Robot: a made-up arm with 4 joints.
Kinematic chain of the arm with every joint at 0, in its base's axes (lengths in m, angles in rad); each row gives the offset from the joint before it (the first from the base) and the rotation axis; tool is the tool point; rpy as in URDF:
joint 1: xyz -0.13 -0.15 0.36 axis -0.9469 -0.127 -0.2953
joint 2: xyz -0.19 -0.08 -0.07 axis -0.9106 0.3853 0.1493
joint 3: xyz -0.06 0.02 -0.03 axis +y
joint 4: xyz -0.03 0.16 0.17 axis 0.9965 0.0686 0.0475
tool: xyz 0 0.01 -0.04 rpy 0 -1.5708 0
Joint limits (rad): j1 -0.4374..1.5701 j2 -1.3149..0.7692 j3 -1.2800..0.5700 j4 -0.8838..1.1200
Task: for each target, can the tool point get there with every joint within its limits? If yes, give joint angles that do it. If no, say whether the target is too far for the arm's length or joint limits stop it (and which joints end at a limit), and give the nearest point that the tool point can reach.
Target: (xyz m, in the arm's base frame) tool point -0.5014 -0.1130 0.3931
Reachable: yes | joints -0.2862 -0.5398 -0.8778 -0.6014
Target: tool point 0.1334 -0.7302 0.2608
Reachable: no: too far | nearest point -0.2636 -0.2247 0.1128 | short by 0.660 m
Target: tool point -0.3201 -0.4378 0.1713
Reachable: no: joint limits stop it (at a limit: joint 1, joint 2, joint 3) | nearest point -0.2876 -0.2251 0.1333 | short by 0.218 m
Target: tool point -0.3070 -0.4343 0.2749
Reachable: no: joint limits stop it (at a limit: joint 1, joint 2, joint 3, joint 4) | nearest point -0.3721 -0.3190 0.4150 | short by 0.193 m
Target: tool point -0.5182 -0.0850 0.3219
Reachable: yes | joints -0.2836 0.2701 -0.9779 -0.5427
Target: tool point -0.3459 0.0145 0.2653
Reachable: yes | joints 1.2059 -0.4530 0.2265 0.2223
